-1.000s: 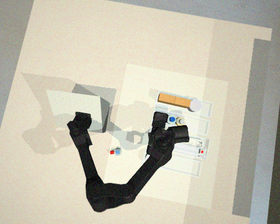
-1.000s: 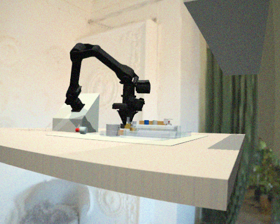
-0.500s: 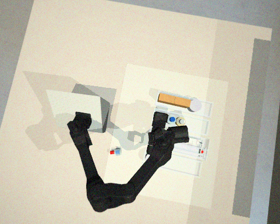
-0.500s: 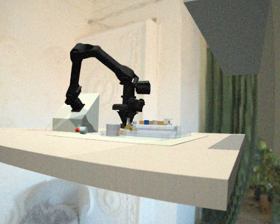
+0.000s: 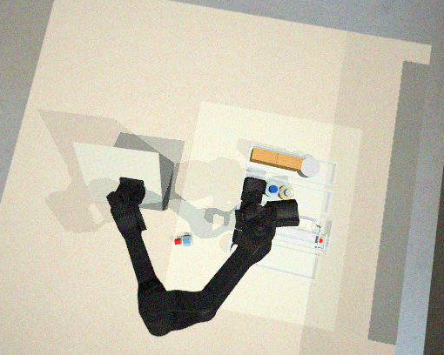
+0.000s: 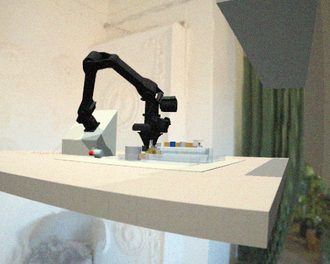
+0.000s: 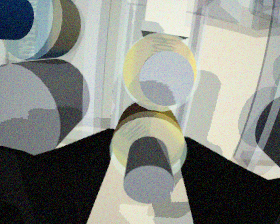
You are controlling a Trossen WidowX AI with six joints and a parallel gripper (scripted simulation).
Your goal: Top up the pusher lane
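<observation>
Right now my gripper tip is 140 mm short of the clear rack, 30 mm to the left of it and 20 mm above it. The rest, counted from my gripper tip: red mark (220 mm ahead, 50 mm to the right, 30 mm above).
</observation>
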